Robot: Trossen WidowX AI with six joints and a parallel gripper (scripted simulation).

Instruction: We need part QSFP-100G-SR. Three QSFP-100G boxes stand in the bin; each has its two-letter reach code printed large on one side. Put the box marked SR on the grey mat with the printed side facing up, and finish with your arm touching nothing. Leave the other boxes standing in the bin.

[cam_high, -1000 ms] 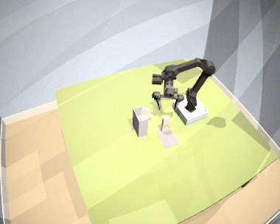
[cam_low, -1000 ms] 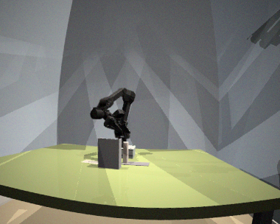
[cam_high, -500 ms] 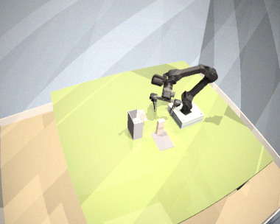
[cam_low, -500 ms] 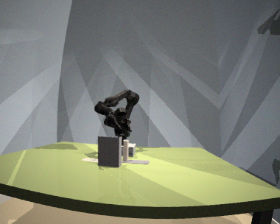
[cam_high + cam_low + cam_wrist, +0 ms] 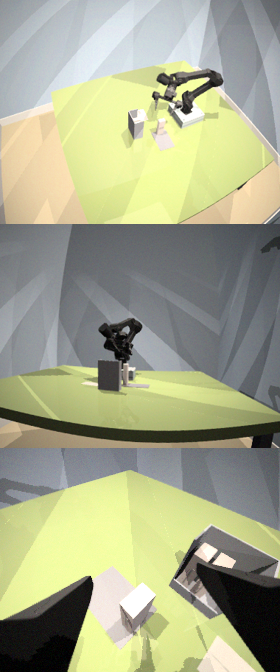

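Now: the grey mat 18 cm below my gripper tip, 6 cm to the left of it and 2 cm ahead of it. Round my gripper tip: white card 19 cm to the right, 18 cm below, 1 cm ahead.
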